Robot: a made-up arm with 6 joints. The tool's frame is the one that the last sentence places.
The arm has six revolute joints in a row. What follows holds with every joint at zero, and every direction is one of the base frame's.
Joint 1 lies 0.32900 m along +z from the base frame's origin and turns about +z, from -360.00 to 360.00 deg.
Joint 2 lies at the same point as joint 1 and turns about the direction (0, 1, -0.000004), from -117.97 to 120.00 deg.
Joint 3 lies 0.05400 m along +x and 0.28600 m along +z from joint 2 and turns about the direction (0, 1, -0.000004), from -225.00 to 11.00 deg.
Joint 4 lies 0.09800 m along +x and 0.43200 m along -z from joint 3 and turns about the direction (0, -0.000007, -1), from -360.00 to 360.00 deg.
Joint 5 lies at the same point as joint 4 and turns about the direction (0, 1, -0.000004), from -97.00 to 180.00 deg.
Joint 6 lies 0.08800 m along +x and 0.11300 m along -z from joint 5 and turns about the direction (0, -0.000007, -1), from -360.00 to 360.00 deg.
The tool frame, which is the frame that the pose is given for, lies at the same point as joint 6; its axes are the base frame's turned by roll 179.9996, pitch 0.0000 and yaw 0.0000 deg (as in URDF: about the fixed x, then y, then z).
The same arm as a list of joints. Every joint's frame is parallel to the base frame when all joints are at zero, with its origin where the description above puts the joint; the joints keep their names.
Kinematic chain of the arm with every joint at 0, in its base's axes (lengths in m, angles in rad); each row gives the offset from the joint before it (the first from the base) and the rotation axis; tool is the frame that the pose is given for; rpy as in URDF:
joint 1: xyz 0 0 0.329 axis +z
joint 2: xyz 0 0 0 axis +y
joint 3: xyz 0.054 0 0.286 axis +y
joint 4: xyz 0.098 0 -0.432 axis -z
joint 5: xyz 0 0 0 axis +y
joint 6: xyz 0.088 0 -0.113 axis -z
tool: xyz 0 0 0 rpy 3.1416 0 0
Joint limits (rad, base to tool): -6.2832..6.2832 -2.059..2.0944 -3.927..0.192 -6.2832..6.2832 -1.693..3.1416 -6.2832..6.2832

